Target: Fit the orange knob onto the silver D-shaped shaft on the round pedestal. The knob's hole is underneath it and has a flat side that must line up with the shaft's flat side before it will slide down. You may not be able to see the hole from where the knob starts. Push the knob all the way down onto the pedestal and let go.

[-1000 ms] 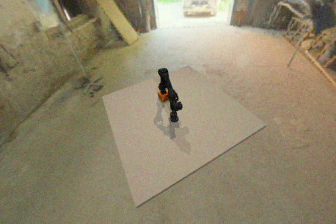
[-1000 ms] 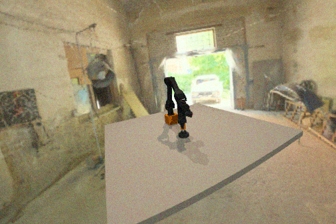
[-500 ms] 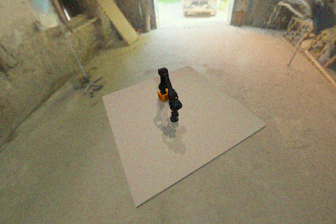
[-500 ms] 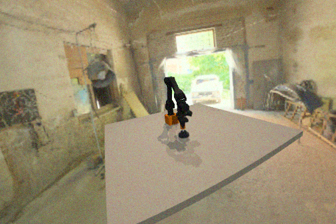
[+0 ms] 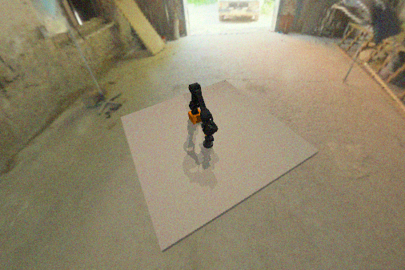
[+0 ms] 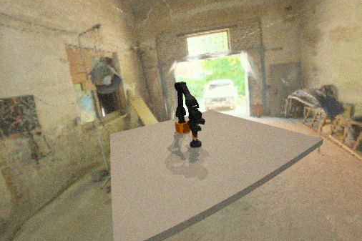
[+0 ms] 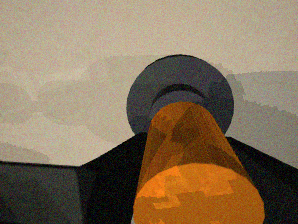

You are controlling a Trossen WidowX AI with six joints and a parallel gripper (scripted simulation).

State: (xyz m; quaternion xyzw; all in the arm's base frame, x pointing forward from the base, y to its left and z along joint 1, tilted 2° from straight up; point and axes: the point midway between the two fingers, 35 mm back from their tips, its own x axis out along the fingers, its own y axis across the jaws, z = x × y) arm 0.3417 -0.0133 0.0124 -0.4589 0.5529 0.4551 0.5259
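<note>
The orange knob lies 30 mm above my gripper tip. Also, from my gripper tip: round black pedestal 40 mm below.
</note>
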